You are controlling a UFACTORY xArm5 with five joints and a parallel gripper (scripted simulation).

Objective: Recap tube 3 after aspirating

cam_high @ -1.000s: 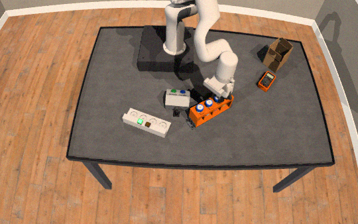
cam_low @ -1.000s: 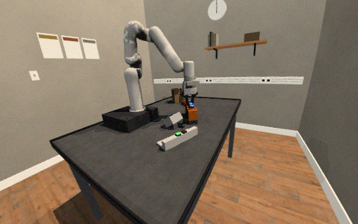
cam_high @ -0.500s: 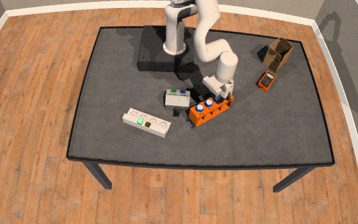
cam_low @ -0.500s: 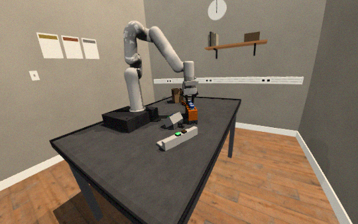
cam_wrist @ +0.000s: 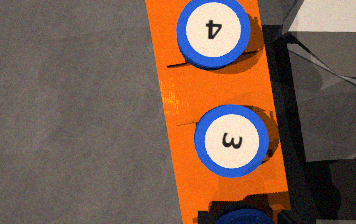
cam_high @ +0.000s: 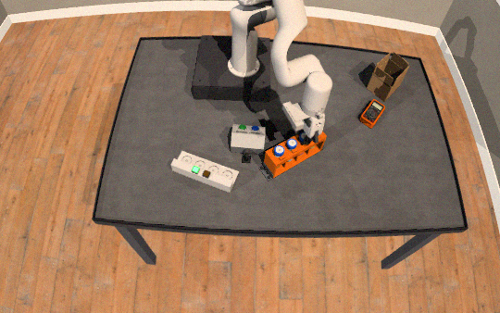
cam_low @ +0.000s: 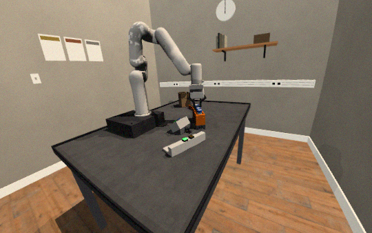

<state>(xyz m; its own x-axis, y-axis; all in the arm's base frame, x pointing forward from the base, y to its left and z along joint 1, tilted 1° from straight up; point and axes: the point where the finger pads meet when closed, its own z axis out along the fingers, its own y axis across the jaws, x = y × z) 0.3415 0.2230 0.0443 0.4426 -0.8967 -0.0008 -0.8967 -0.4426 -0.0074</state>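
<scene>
Now: the cap 2 1 cm below my hand. Round my hand: cap 3 (3 cm ahead, 4 cm to the right, 1 cm below); cap 4 (6 cm ahead, 8 cm to the right, 1 cm below); cap 1 (3 cm behind, 4 cm to the left, 1 cm below).
</scene>
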